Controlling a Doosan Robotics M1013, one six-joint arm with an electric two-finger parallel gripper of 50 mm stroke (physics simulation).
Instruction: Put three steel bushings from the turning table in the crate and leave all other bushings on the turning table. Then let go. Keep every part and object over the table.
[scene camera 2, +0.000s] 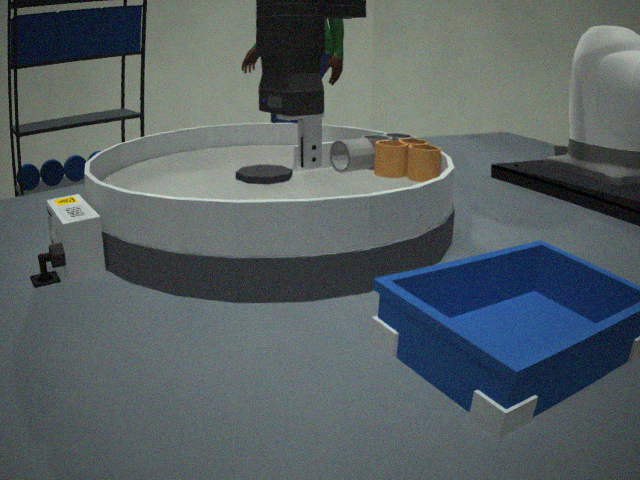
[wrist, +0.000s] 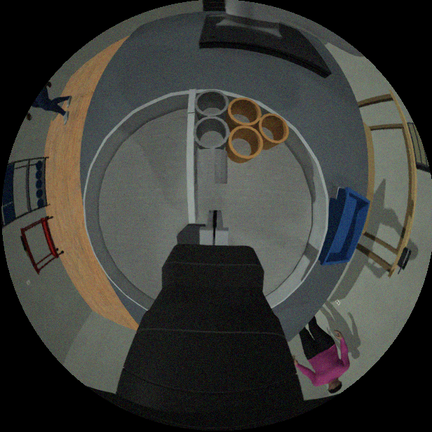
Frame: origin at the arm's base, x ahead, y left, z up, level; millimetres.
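Seen in the pictures: gripper, between the fingertips: (scene camera 2: 310, 165); arm's base, origin of its link: (scene camera 2: 604, 173).
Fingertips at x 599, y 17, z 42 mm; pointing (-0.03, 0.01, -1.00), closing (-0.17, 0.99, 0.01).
Note:
Pixels of each thing's middle, then the offset from my fingertips to it.
- grey steel bushing, middle of its body: (scene camera 2: 352, 154) dx -63, dy -17, dz +6 mm
- blue crate, middle of its body: (scene camera 2: 527, 320) dx -24, dy +339, dz -41 mm
- dark hub disc, middle of its body: (scene camera 2: 264, 178) dx +48, dy -19, dz -14 mm
- white box, middle of its body: (scene camera 2: 73, 234) dx +277, dy +27, dz -37 mm
My gripper (scene camera 2: 309, 164) (wrist: 214, 217) is shut and empty, low inside the walled turning table (scene camera 2: 268, 227) (wrist: 91, 200), near its middle. A grey steel bushing (scene camera 2: 356, 153) (wrist: 220, 166) lies on its side, a little apart from the fingertips. Two steel bushings (wrist: 211, 97) (wrist: 211, 123) stand upright behind it, mostly hidden in the scene view. Three orange-brown bushings (scene camera 2: 390, 160) (scene camera 2: 423, 163) (wrist: 242, 104) (wrist: 240, 160) (wrist: 273, 118) stand upright beside them by the rim. The blue crate (scene camera 2: 439, 346) (wrist: 356, 195) stands outside the turning table; its visible floor is empty.
A light divider wall (wrist: 191, 160) runs beside the steel bushings towards the centre. A dark hub disc (scene camera 2: 263, 174) (wrist: 188, 235) sits at the middle. White corner brackets (scene camera 2: 385, 335) hold the crate. A white box (scene camera 2: 77, 237) stands left of the turning table.

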